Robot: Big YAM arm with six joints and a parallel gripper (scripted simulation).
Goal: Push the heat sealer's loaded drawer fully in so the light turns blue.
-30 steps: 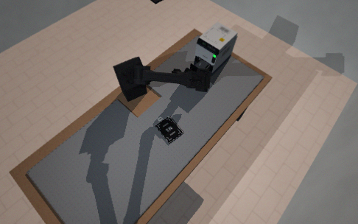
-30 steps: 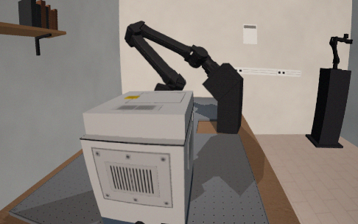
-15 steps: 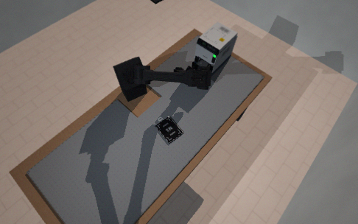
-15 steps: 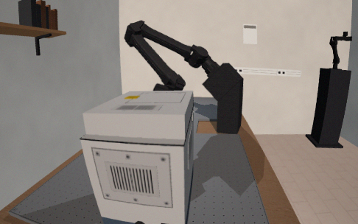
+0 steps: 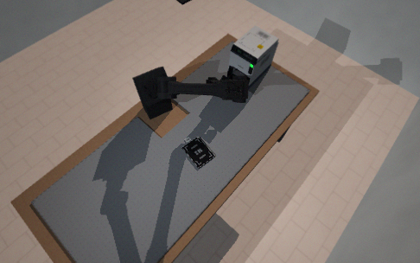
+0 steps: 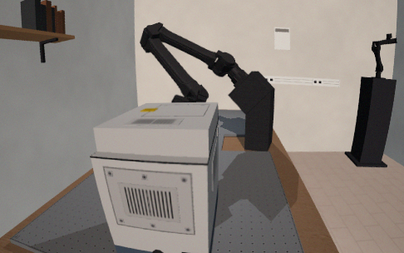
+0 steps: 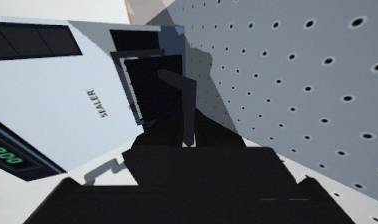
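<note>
Right now my hand is 120 mm to the right of the black sealer drawer, 20 mm past it and 10 mm above it.
</note>
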